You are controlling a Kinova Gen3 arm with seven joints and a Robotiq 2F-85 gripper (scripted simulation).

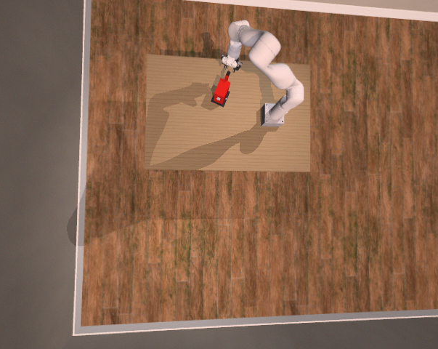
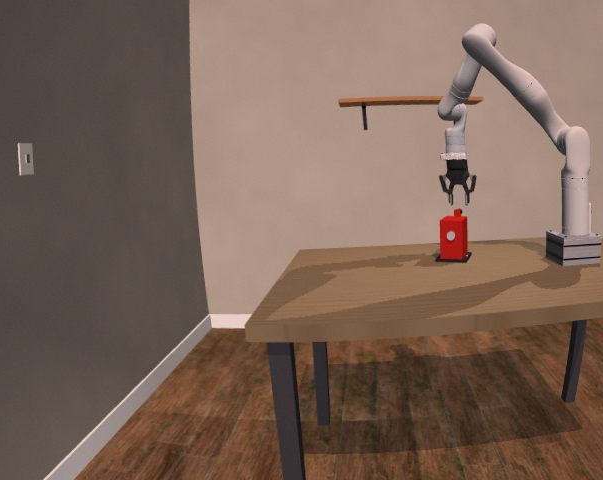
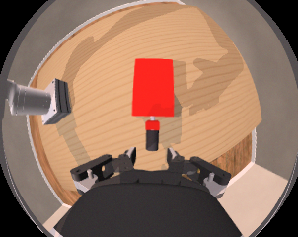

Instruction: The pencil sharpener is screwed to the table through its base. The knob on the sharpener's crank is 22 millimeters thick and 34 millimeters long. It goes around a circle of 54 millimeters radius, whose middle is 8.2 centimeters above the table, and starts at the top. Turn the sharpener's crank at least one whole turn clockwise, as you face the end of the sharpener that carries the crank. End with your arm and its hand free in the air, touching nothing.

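Now: hand 4 cm above the dark crank knob, 1 cm to the right of it and 1 cm short of it.
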